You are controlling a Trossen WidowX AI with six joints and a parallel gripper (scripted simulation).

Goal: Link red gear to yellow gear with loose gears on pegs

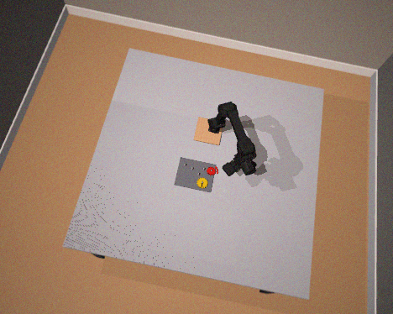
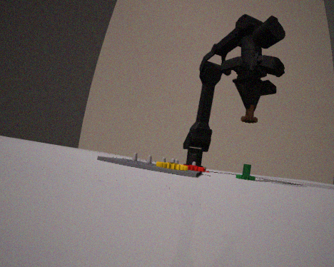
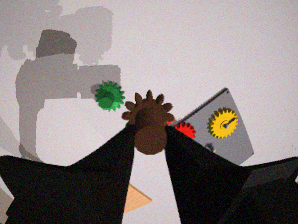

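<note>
Now: the red gear 12 cm to the right of my gripper tip and 15 cm below it. Also, from my gripper tip: green gear 7 cm behind, 1 cm to the left, 15 cm below; then yellow gear 9 cm ahead, 15 cm to the right, 15 cm below; then brown gear 1 cm below.
</note>
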